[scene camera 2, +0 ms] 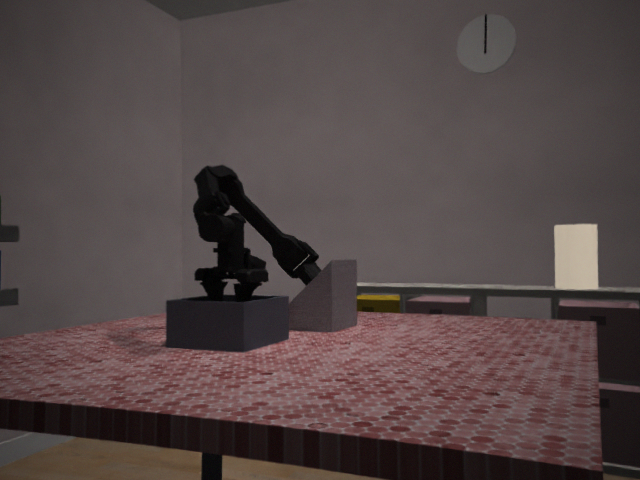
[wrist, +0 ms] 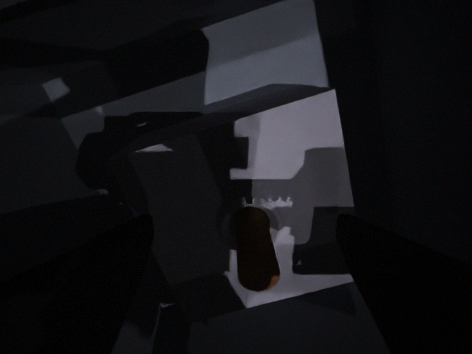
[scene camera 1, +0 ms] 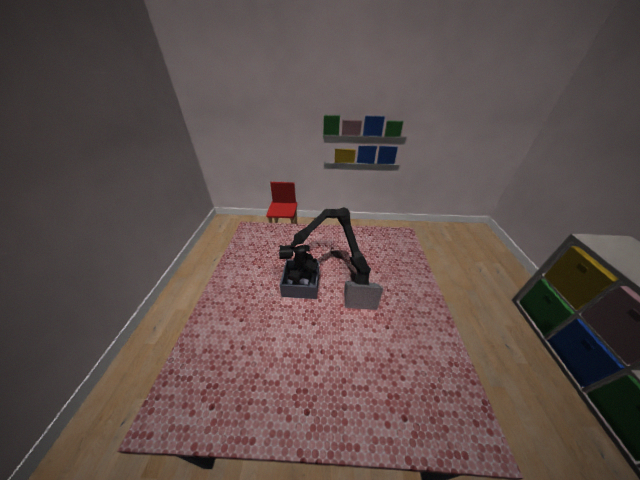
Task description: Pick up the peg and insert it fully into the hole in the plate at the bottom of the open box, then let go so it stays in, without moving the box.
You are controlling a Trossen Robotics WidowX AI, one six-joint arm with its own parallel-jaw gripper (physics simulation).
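Frame: origin at the arm's base, x ahead, y left, z up, level; centimetres.
Where they show: gripper, between the fingertips: (wrist: pixel 245 224) (scene camera 1: pixel 301 276); arm's base, origin of its link: (scene camera 2: pixel 319 284) (scene camera 1: pixel 362 283).
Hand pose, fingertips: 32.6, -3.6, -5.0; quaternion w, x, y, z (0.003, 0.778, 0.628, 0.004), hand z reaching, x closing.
Each offset is from my fingertips to the centre of the thing, as dx, dy, dz. Level surfaces: height alone.
The dark orange-brown peg {+0.4, +0.2, -1.4} (wrist: pixel 256 250) stands in the wrist view with its far end inside the round hole of the pale plate {+0.3, +0.1, -2.8} (wrist: pixel 300 130). How deep it sits cannot be told. My gripper (scene camera 2: pixel 229 297) (wrist: pixel 245 224) is open, pointing down, with its fingers wide apart on either side of the peg and a gap on both sides. In scene camera 2, the fingertips reach down to the rim of the open dark grey-blue box {+0.3, +0.1, -1.3} (scene camera 1: pixel 299 290) (scene camera 2: pixel 206 322) and are partly hidden by its wall. The peg does not show in the two scene views.
A grey wedge-shaped block (scene camera 1: pixel 362 296) (scene camera 2: pixel 341 297) stands beside the box, by the arm's base. The box walls rise around the gripper. Both stand on a table {dz -6.2} (scene camera 1: pixel 320 372) (scene camera 2: pixel 413 372) with a red and pink dotted top. Dark shadows cover much of the box's inside.
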